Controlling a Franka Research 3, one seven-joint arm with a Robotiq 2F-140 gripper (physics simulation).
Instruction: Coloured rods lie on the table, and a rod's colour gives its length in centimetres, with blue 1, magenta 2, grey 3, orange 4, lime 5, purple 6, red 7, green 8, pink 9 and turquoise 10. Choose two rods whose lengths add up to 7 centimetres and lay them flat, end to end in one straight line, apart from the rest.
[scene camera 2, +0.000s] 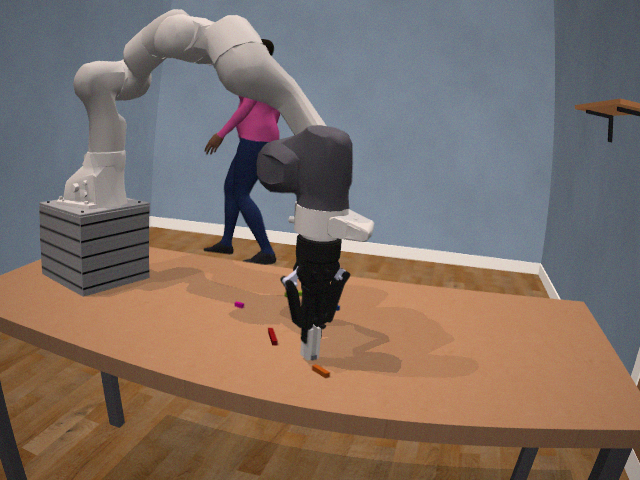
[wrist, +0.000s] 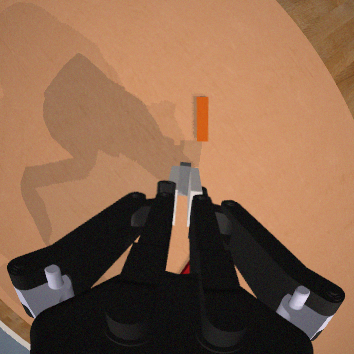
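Note:
My gripper (scene camera 2: 310, 350) (wrist: 183, 180) points down and is shut on a small grey rod (scene camera 2: 313, 357) (wrist: 185, 180), which is mostly hidden between the pale fingertips. The fingertips are above the table, close to an orange rod (scene camera 2: 321, 370) (wrist: 202, 119) that lies flat, ahead of them in the wrist view. A red rod (scene camera 2: 272, 336) (wrist: 186, 267) lies to the left of the fingers in the scene view and is mostly hidden by the gripper in the wrist view. A magenta rod (scene camera 2: 239, 304) lies farther left. A lime rod (scene camera 2: 294, 293) and a blue rod (scene camera 2: 337, 307) are partly hidden behind the gripper.
The rods lie on the wooden table (scene camera 2: 516, 361) (wrist: 280, 150), whose curved edge shows at the upper right of the wrist view. The arm's ribbed grey base block (scene camera 2: 114, 248) stands at the table's left end. A person (scene camera 2: 258, 124) stands behind the table.

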